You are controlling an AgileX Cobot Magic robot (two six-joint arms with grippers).
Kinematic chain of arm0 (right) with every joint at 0, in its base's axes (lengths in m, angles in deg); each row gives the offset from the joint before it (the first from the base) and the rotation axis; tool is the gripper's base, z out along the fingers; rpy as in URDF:
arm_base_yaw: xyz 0 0 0.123 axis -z
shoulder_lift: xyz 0 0 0 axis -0.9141 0.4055 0
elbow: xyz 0.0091 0.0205 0.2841 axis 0.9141 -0.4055 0
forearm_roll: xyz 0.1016 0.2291 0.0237 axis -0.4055 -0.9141 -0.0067
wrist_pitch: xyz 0 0 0 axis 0.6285 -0.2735 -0.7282
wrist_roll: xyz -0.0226 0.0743 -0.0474 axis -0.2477 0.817 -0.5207
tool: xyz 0 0 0 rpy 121.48 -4.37 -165.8
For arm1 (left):
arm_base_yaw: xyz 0 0 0.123 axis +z
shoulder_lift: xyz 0 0 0 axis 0.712 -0.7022 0
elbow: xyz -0.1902 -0.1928 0.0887 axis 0.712 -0.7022 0
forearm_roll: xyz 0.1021 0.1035 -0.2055 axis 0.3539 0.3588 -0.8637
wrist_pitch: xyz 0 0 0 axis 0.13 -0.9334 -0.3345
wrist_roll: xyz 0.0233 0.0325 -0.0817 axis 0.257 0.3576 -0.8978
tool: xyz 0 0 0 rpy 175.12 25.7 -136.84
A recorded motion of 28 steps. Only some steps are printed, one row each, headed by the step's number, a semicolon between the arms.
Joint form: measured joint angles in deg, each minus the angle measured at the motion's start. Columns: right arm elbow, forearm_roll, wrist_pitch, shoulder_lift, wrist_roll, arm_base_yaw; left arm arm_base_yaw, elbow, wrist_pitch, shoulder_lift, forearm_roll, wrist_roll.
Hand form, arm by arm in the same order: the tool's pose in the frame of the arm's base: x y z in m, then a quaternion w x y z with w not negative. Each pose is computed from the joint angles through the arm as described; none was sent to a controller.
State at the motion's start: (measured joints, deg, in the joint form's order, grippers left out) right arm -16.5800 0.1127 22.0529 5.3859 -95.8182 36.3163; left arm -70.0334 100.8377 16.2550 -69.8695 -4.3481 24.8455
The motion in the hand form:
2: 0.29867 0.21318 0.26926 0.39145 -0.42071 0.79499 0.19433; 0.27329 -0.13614 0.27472 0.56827 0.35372 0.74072 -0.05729
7: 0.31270 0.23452 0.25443 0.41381 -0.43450 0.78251 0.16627; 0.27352 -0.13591 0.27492 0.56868 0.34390 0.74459 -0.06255
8: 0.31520 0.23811 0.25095 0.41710 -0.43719 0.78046 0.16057; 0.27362 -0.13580 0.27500 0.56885 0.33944 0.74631 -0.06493
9: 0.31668 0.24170 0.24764 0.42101 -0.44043 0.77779 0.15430; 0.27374 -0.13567 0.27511 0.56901 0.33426 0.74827 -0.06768
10: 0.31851 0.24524 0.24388 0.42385 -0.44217 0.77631 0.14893; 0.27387 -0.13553 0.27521 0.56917 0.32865 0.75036 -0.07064
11: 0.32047 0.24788 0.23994 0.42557 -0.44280 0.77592 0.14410; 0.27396 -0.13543 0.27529 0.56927 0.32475 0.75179 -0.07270
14: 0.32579 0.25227 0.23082 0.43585 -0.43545 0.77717 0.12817; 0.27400 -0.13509 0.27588 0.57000 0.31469 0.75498 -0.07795
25: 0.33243 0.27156 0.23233 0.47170 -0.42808 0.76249 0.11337; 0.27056 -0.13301 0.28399 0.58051 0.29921 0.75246 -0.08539
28: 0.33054 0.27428 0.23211 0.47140 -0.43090 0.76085 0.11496; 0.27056 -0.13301 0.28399 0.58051 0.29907 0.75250 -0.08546
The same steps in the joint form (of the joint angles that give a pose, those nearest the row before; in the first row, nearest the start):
2: 1.27 0.01 2.73 2.29 -0.82 -1.34; 0.00 0.00 0.00 0.00 -0.12 0.00
7: 3.91 0.01 8.94 7.31 -3.51 -3.94; 0.00 0.00 0.00 0.00 -1.48 0.00
8: 4.33 0.01 10.06 8.27 -4.06 -4.35; 0.00 0.00 0.00 0.00 -2.10 0.01
9: 4.57 0.01 11.31 9.06 -4.67 -4.86; 0.00 0.00 0.00 0.00 -2.79 -0.01
10: 4.86 0.02 12.49 9.95 -5.06 -5.31; 0.00 0.00 0.00 0.00 -3.57 0.00
11: 5.09 0.01 13.50 10.80 -5.33 -5.62; 0.00 0.00 0.00 0.00 -4.09 0.00
14: 5.28 0.02 17.21 12.61 -5.43 -6.27; 0.00 0.00 0.00 0.08 -5.44 -0.01
25: 8.39 0.01 22.82 15.31 -5.39 -8.69; 0.00 0.00 -0.03 1.57 -7.20 -0.05
28: 8.43 0.00 22.87 15.38 -5.39 -9.13; 0.00 0.00 -0.03 1.57 -7.23 -0.04

